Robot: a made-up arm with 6 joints.
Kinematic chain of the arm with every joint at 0, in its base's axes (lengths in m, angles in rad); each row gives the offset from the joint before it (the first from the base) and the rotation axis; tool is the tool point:
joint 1: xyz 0 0 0.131 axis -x
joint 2: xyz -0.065 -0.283 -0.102 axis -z
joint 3: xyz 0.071 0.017 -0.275 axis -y
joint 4: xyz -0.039 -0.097 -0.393 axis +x
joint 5: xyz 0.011 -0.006 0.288 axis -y
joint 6: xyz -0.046 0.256 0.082 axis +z
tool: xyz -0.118 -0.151 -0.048
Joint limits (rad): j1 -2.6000..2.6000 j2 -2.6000..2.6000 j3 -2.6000..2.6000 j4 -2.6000..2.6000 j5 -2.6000..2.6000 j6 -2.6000..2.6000
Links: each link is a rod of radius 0.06 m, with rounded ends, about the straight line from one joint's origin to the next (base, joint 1, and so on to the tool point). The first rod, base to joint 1, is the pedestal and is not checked.
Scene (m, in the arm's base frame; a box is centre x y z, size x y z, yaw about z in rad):
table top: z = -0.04
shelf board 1: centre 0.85 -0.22 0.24 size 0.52 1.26 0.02 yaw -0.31
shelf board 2: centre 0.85 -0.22 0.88 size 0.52 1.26 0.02 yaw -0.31
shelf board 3: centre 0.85 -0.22 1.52 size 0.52 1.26 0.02 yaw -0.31
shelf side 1: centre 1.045 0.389 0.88 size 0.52 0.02 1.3 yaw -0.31
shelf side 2: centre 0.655 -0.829 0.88 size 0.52 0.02 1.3 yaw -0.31
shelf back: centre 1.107 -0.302 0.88 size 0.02 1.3 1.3 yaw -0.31
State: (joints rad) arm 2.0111 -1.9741 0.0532 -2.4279 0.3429 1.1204
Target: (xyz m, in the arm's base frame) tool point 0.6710 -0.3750 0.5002
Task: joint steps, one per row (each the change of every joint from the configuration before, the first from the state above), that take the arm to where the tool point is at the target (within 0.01 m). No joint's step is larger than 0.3 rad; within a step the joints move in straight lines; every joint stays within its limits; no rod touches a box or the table.
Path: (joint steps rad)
1: 0.0841 0.2606 0.1829 0.1797 -0.0265 0.0038
2: 0.0842 0.2607 0.1829 0.1796 -0.0265 0.0039
3: 0.0841 0.2606 0.1829 0.1797 -0.0265 0.0038
4: 0.0841 0.2606 0.1829 0.1797 -0.0265 0.0039
5: 0.0841 0.2607 0.1829 0.1797 -0.0265 0.0038
6: 0.0842 0.2606 0.1829 0.1796 -0.0265 0.0039
7: 0.0841 0.2606 0.1829 0.1797 -0.0265 0.0038
8: -0.0215 -0.0655 -0.0092 -0.2859 0.0108 0.0903
9: -0.0214 -0.0655 -0.0091 -0.2860 0.0107 0.0902
10: -0.0215 -0.0655 -0.0091 -0.2860 0.0107 0.0902
11: -0.0215 -0.0655 -0.0092 -0.2859 0.0107 0.0903
12: -0.0214 -0.0655 -0.0091 -0.2860 0.0107 0.0902

